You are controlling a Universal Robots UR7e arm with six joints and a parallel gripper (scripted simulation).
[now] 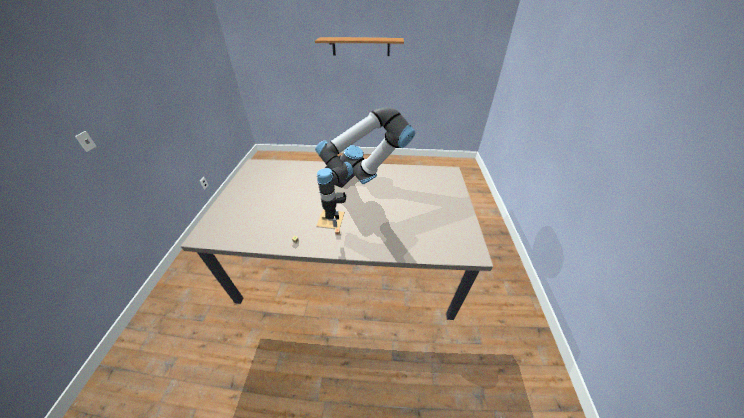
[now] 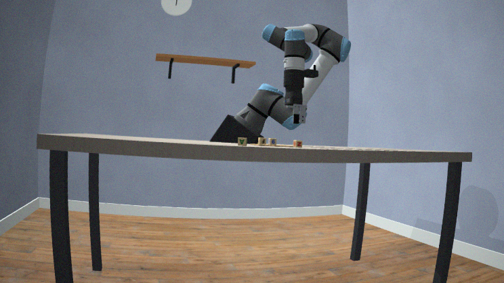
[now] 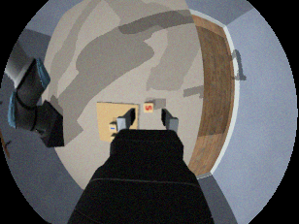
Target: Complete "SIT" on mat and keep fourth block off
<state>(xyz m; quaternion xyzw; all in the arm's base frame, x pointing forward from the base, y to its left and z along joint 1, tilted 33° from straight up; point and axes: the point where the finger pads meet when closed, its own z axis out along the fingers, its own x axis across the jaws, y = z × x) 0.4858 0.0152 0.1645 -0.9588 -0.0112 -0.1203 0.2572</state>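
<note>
Right now my hand is 90 mm above the orange block. Round my hand: mat 100 mm below, 100 mm behind, 70 mm to the right.
</note>
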